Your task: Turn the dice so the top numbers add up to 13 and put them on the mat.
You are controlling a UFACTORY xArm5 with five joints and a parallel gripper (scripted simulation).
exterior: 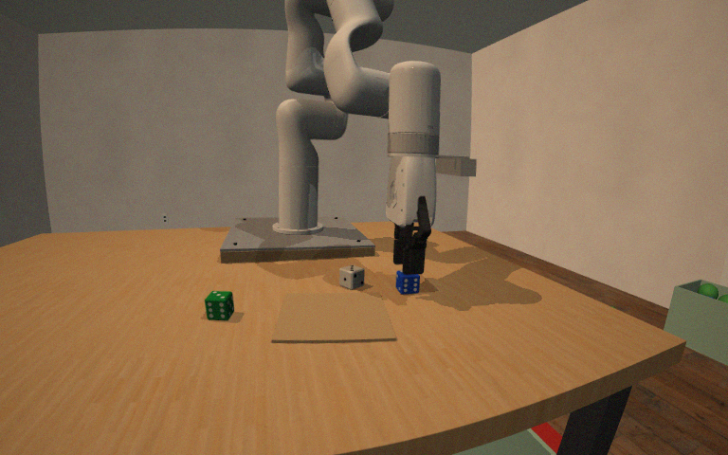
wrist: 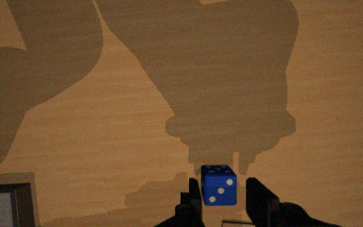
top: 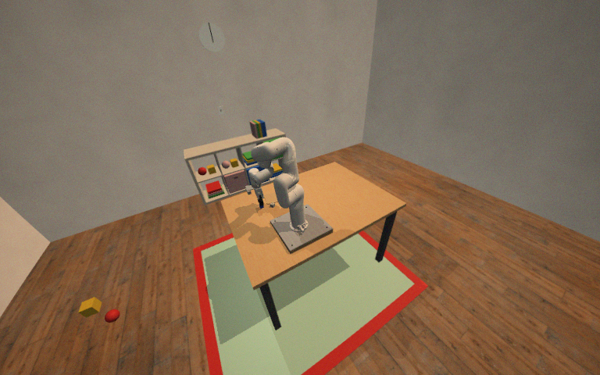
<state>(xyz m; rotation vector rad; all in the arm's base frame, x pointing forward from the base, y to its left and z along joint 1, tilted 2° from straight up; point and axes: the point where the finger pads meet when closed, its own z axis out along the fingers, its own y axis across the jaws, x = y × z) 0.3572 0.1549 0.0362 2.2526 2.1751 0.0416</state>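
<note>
The blue die lies 40 mm below my hand. Round my hand: green die: 50 mm ahead, 270 mm to the right, 40 mm below; white die: 40 mm behind, 80 mm to the right, 40 mm below; tan mat: 70 mm ahead, 120 mm to the right, 50 mm below.
</note>
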